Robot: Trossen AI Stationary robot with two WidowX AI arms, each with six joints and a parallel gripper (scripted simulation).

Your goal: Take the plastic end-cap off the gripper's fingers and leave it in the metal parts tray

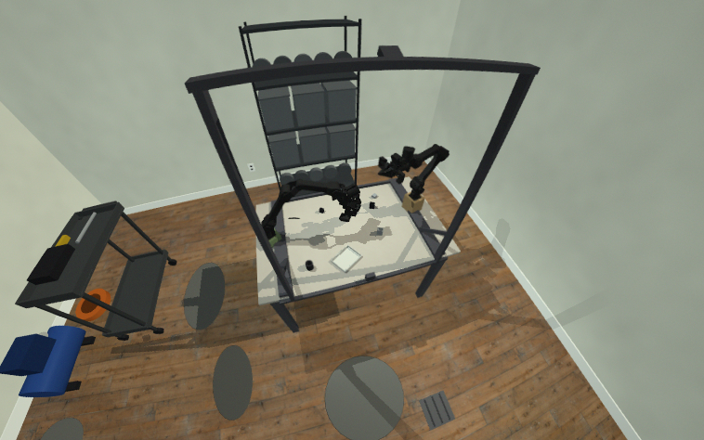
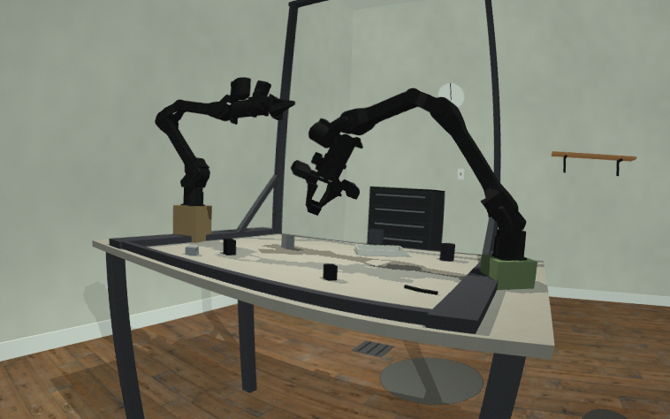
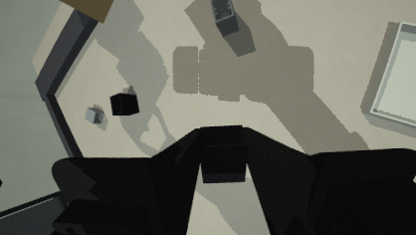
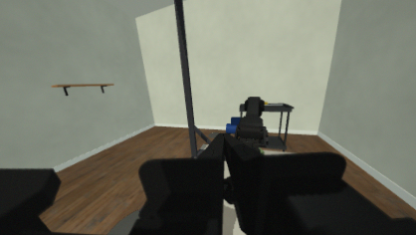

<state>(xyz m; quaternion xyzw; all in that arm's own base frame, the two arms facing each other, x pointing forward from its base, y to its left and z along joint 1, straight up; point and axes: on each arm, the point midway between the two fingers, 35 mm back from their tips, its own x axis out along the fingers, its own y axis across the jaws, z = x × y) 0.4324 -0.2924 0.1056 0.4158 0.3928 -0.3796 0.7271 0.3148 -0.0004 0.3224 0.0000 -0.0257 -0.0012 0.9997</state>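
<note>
My left gripper is now 30 mm above the black plastic end-cap and 10 mm short of it. Also, from my left hand: metal parts tray (210 mm behind, 160 mm below, 100 mm to the left).
</note>
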